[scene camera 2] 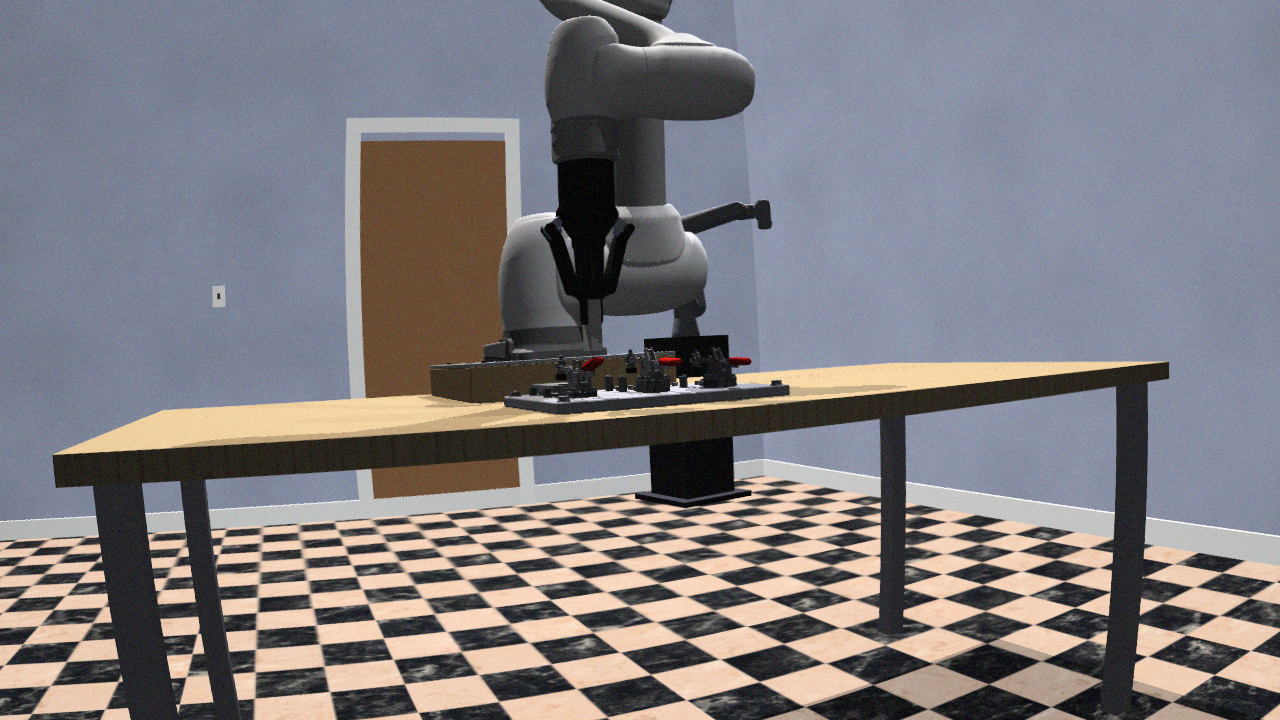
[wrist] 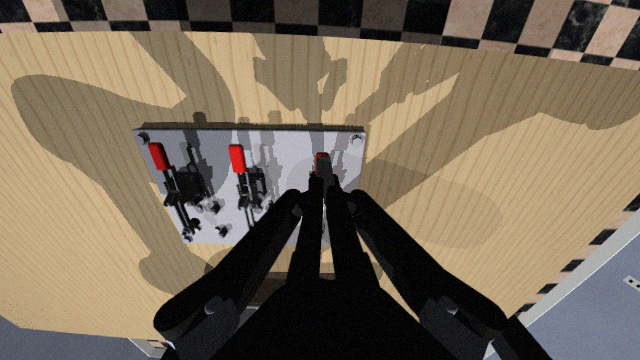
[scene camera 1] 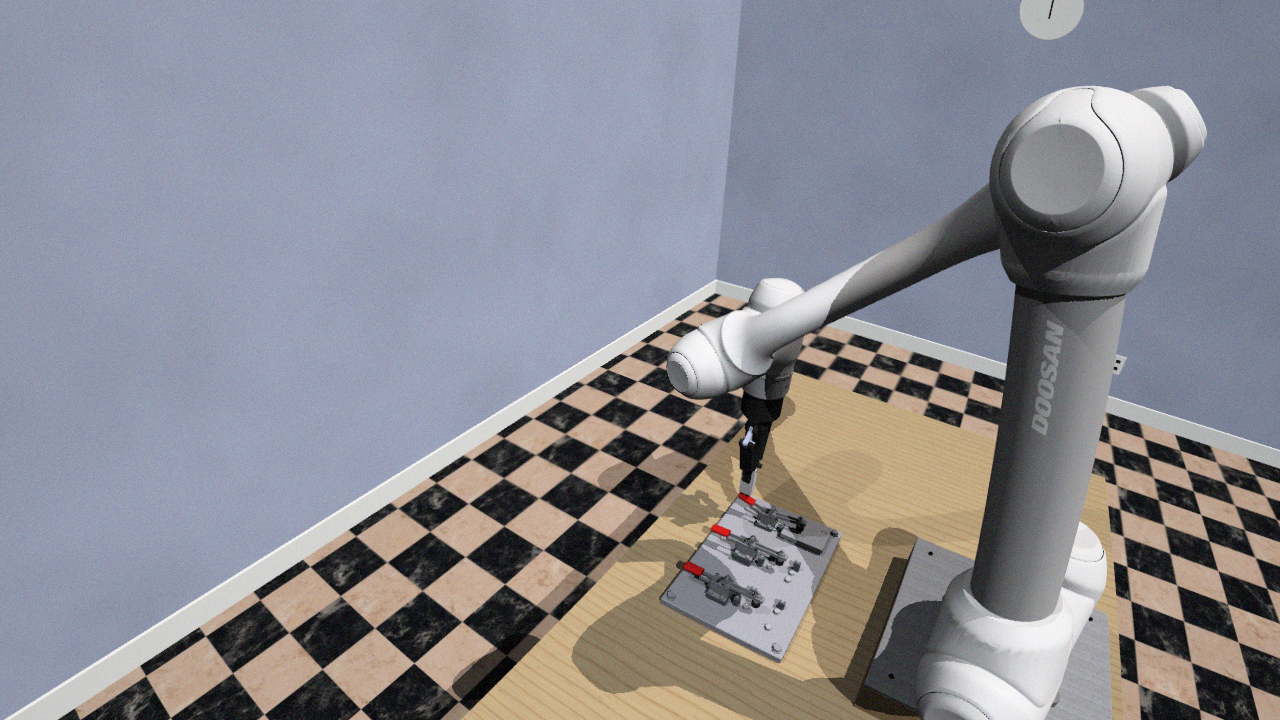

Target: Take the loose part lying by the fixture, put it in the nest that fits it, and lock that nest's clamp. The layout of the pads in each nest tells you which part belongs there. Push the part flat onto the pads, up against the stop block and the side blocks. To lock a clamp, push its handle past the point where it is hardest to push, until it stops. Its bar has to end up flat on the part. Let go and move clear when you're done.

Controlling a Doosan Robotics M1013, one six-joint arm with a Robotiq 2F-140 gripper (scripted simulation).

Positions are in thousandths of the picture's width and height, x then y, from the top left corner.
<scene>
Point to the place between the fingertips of my gripper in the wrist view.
505, 465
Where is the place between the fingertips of my gripper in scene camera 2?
At 464, 487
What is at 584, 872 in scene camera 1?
A grey fixture plate.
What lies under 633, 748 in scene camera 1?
A flat grey part.
</scene>
